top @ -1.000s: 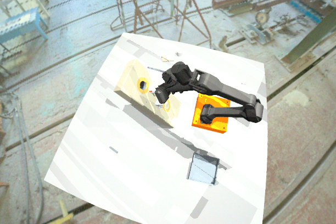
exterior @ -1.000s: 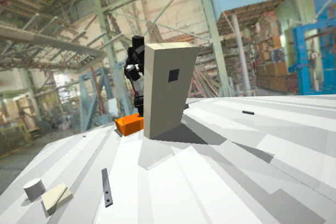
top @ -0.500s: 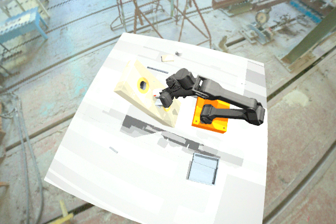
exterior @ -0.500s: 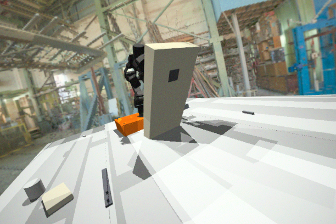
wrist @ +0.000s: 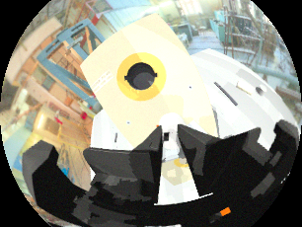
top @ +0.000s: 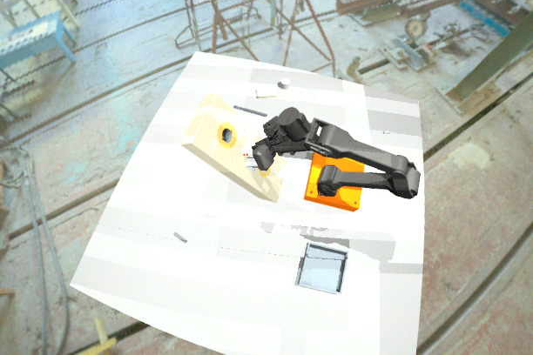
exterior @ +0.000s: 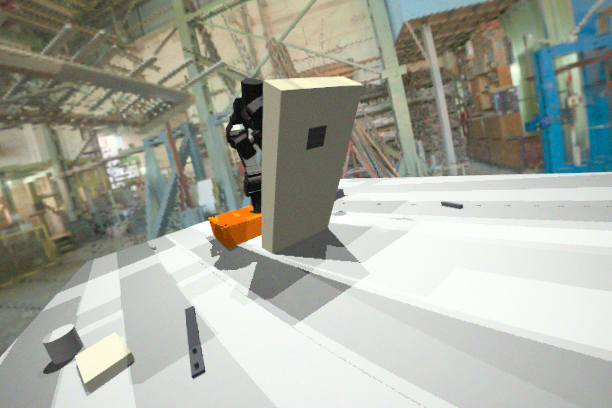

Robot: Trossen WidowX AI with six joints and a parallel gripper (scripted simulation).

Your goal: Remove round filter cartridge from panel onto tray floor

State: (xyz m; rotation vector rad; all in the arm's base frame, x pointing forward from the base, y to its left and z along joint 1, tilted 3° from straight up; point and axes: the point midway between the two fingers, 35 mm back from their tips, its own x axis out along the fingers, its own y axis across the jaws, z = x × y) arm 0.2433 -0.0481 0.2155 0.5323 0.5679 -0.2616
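Now: the round filter cartridge 30 mm below my gripper tip and 10 mm ahead of it. The rest, counted from my gripper tip: tray: 330 mm to the left, 290 mm behind, 240 mm below; then cream block: 440 mm to the right, 240 mm below, 10 mm ahead; then grey bar: 290 mm to the left, 250 mm ahead, 240 mm below.
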